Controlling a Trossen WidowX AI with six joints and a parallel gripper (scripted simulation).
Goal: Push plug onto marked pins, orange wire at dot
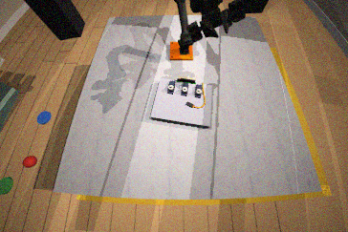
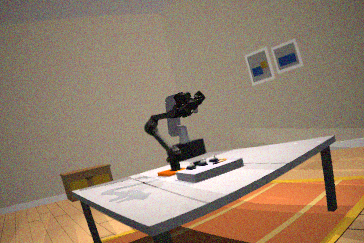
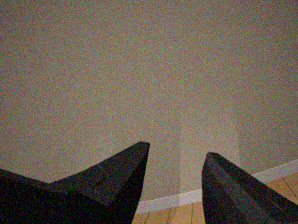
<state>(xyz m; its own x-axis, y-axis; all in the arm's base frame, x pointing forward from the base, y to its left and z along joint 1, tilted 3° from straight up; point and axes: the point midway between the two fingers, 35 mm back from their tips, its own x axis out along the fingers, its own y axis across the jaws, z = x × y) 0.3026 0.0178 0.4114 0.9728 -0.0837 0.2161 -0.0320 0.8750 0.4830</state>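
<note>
My gripper tip is now 7 cm short of the grey holder, 11 cm to the left of it and 40 cm above it.
</note>
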